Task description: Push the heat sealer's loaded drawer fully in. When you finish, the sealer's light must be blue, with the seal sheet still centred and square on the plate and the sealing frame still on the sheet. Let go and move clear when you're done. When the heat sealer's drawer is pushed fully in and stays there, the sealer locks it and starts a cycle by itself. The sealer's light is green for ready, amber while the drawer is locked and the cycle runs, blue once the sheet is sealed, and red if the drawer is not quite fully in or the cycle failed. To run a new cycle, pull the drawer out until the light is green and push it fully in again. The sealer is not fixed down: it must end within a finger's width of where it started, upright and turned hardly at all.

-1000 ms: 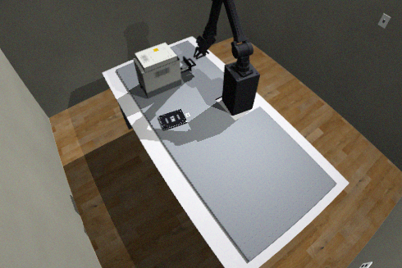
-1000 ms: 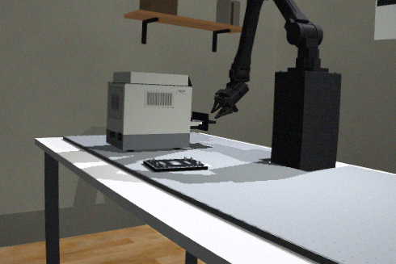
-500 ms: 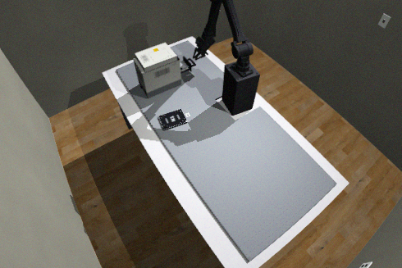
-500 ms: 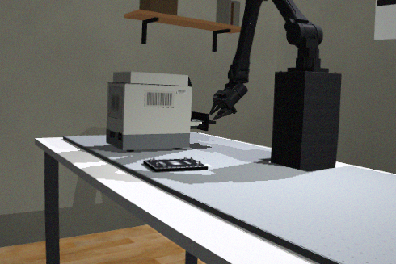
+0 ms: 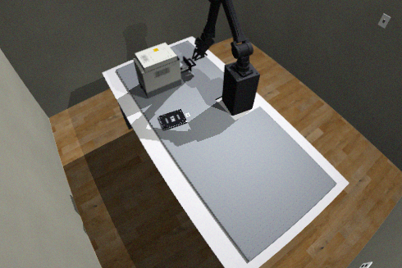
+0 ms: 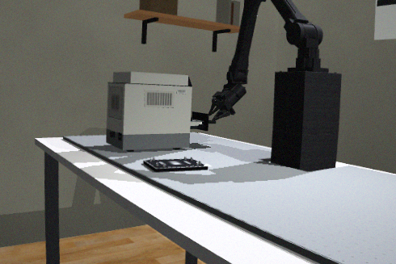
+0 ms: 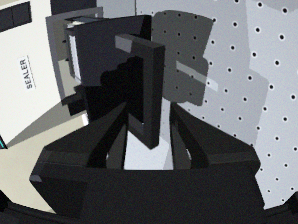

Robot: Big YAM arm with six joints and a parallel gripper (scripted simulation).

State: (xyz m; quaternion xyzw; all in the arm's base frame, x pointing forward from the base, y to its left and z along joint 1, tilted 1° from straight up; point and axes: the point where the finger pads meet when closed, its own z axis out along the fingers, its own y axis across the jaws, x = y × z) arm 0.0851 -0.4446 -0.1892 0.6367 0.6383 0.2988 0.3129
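Now: the sealing frame 140 mm ahead of my hand and 10 mm below it.
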